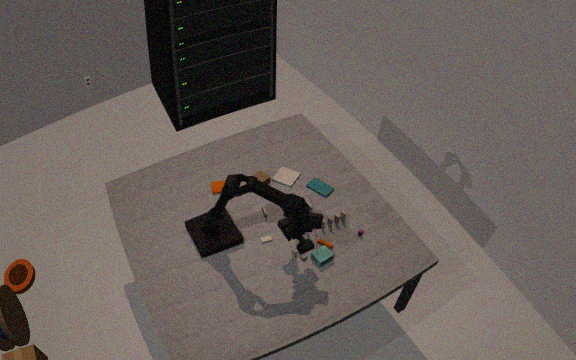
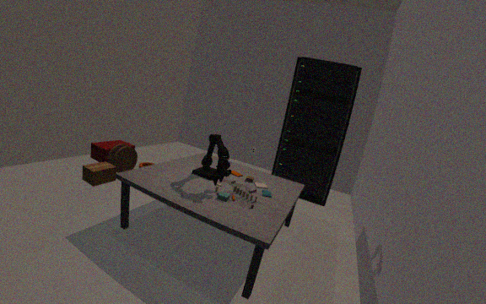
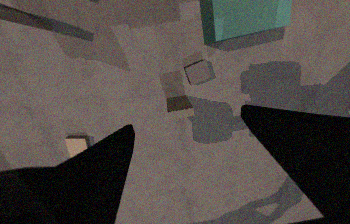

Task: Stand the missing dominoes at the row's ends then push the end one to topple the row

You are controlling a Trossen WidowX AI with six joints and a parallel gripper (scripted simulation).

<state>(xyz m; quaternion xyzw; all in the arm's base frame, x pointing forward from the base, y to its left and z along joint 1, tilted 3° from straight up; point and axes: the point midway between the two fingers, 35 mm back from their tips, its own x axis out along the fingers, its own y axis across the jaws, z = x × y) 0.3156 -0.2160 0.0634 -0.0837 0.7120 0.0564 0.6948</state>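
Now: gripper tip 3 cm short of the grey piece, 2 cm to the left of it and 6 cm above it. From my gripper tip the other things lie so: teal block 11 cm ahead, 5 cm to the right, 5 cm below; then orange bar 15 cm ahead, 2 cm to the left, 6 cm below; then small purple piece 32 cm ahead, 1 cm to the left, 6 cm below.
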